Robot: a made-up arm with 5 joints.
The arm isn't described. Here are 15 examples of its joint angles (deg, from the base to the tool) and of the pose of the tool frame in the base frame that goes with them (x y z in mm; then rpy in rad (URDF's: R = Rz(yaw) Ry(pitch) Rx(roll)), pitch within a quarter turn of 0, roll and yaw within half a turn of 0).
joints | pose
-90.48 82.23 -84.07 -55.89 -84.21 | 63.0 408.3 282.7 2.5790 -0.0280 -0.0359
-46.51 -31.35 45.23 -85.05 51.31 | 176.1 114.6 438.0 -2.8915 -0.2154 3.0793
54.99 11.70 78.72 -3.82 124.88 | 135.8 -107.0 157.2 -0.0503 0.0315 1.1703
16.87 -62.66 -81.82 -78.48 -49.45 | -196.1 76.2 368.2 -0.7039 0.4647 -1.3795
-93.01 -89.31 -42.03 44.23 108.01 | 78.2 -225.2 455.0 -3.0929 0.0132 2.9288
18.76 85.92 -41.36 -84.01 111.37 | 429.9 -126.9 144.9 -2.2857 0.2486 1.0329
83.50 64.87 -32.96 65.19 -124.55 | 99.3 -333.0 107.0 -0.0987 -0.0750 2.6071
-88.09 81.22 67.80 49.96 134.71 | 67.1 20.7 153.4 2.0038 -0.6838 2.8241
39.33 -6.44 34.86 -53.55 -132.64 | 271.4 -173.2 368.0 2.1600 0.7010 -1.8502
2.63 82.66 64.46 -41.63 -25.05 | 140.4 -6.0 43.0 -0.1287 0.2384 -0.5472
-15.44 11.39 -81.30 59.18 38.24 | 297.6 62.0 539.3 -1.8866 -0.9279 2.0960
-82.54 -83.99 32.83 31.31 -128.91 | 71.5 38.8 430.0 2.0212 0.6760 0.1636
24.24 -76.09 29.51 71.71 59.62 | 113.7 -25.2 384.4 -1.0600 -0.5182 0.8770
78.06 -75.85 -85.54 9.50 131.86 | -5.6 316.6 386.6 2.1735 -0.5895 -0.1569
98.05 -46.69 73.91 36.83 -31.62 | 45.2 -114.4 239.5 0.2684 -0.3694 -2.3623
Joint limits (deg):
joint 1: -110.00..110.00
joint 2: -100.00..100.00
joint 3: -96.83..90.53
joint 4: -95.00..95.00
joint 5: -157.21..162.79
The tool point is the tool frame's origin. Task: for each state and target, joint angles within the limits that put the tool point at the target. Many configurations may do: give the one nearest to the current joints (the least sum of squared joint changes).
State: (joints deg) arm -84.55 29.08 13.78 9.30 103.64
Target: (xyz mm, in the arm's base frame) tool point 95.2 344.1 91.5
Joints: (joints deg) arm -85.22 59.45 -4.58 1.75 103.64
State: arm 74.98 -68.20 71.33 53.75 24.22
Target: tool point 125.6 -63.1 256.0
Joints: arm 44.02 -68.65 72.16 54.62 24.22
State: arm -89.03 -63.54 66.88 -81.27 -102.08
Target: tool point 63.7 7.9 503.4
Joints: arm -109.89 -61.74 28.65 -75.49 -102.08
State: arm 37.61 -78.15 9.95 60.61 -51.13
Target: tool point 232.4 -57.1 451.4
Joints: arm 17.91 -35.18 3.36 46.71 -51.13
